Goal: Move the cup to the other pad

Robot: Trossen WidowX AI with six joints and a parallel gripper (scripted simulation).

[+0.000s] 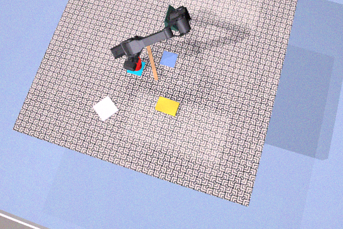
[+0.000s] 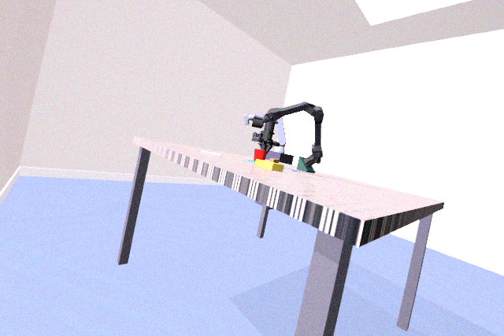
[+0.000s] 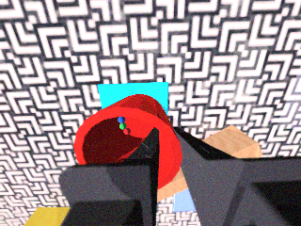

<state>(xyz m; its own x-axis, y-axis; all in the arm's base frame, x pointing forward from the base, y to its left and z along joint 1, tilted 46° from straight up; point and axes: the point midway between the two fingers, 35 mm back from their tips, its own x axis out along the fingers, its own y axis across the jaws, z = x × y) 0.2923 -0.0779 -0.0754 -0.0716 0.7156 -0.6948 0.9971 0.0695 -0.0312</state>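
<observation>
The red cup is 3 cm ahead of my gripper tip. The rest, counted from my gripper tip: pale blue pad: 16 cm to the left, 7 cm behind, 5 cm below; then cyan pad: 5 cm below, 3 cm ahead; then thin wooden bar: 8 cm to the left, 3 cm below, 2 cm behind.
</observation>
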